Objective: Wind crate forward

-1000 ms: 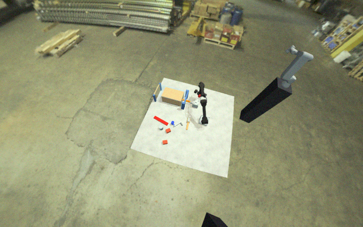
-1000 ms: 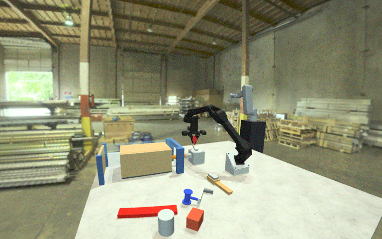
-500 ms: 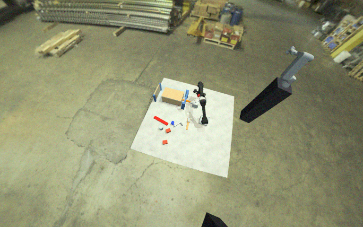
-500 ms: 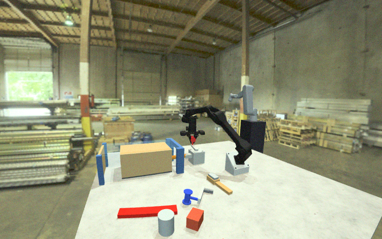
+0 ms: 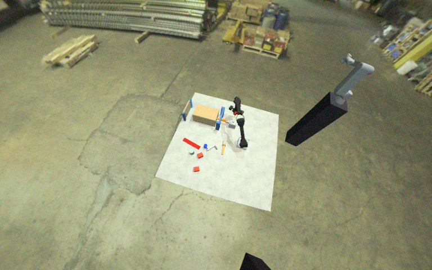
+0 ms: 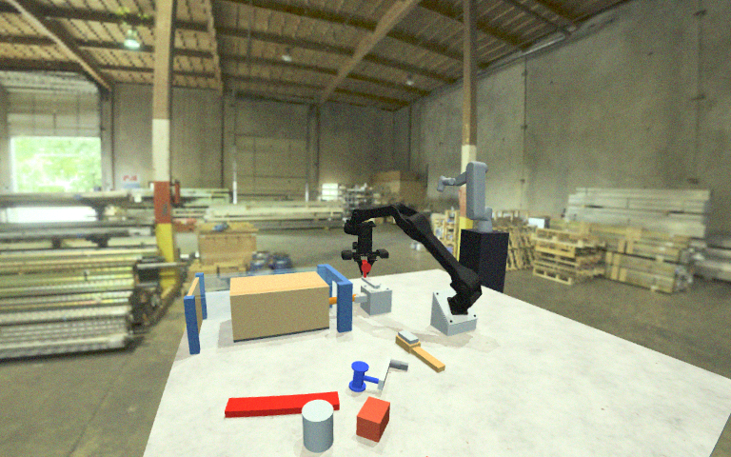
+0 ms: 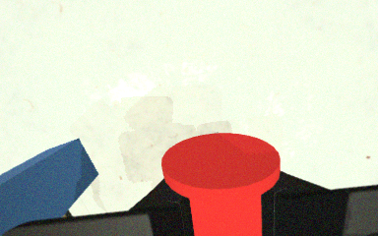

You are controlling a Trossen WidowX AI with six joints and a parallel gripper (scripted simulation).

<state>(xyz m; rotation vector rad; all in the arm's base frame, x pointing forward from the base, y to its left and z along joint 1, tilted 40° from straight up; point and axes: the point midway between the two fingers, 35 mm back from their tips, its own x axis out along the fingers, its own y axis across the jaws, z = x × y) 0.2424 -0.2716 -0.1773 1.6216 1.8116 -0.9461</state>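
Now: gripper tip 140 mm short of the blue frame and 130 mm to the right of it. The rest, counted from my gripper tip: red-knobbed winch handle: 10 mm behind, 40 mm to the left, 10 mm below; then red knob: 10 mm to the left, 20 mm above; then grey winch: 30 mm behind, 90 mm to the left, 80 mm below.
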